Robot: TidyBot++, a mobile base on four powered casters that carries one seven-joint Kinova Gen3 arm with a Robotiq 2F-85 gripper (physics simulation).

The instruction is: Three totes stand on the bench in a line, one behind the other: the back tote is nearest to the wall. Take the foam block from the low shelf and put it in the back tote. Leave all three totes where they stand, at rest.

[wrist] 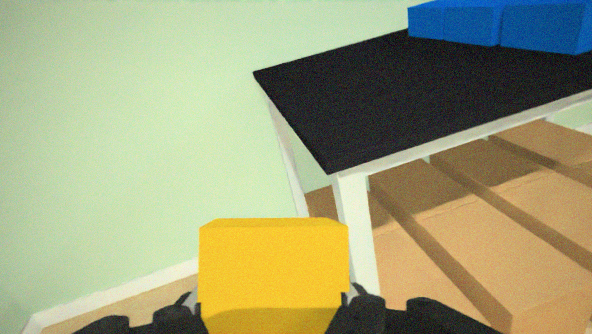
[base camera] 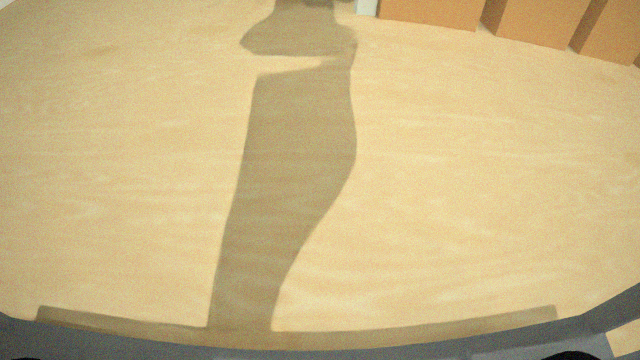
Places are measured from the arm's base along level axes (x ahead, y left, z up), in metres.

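Where they show: gripper, fingertip midpoint: [wrist: 273, 297].
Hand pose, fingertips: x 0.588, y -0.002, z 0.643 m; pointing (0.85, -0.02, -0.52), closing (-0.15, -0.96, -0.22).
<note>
Each offset is from my fingertips to the top centre of the thing. "spot": to the spot under its first point. Level surfaces: height alone.
A yellow foam block @[dz +0.056, dx -0.013, dy +0.002 m] [wrist: 273, 267] is held between the two black fingers of my gripper [wrist: 273, 297] at the bottom of the wrist view. My gripper is shut on it. The block is in the air, on the near side of the bench @[dz -0.126 m] [wrist: 380, 105], whose black top shows at the upper right. Blue totes @[spot: dz -0.075, dx +0.772, dy -0.710 m] [wrist: 470, 25] @[spot: dz -0.074, dx +0.553, dy -0.722 m] [wrist: 542, 27] stand on the bench top at the upper right edge of the wrist view, cut off by the frame. I cannot tell the three totes fully apart, and their insides do not show.
Brown cartons [wrist: 480, 240] [base camera: 430, 12] stand in a row on the floor under the bench. A white bench leg [wrist: 357, 220] [base camera: 366, 7] is at the bench's near corner. A pale green wall [wrist: 125, 125] is at the left. The arm's shadow falls on the wooden floor @[dz -1.040 m] [base camera: 475, 200].
</note>
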